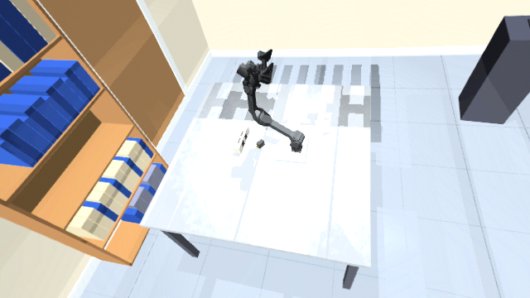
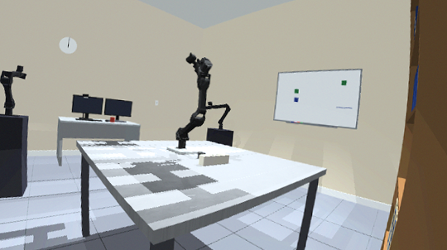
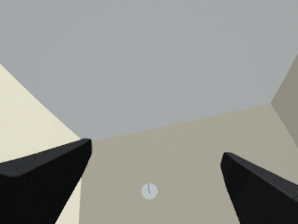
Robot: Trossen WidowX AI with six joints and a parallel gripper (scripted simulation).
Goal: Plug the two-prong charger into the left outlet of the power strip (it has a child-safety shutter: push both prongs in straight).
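The black two-prong charger is 17 cm ahead of my gripper tip, 5 cm to the left of it and 67 cm below it.
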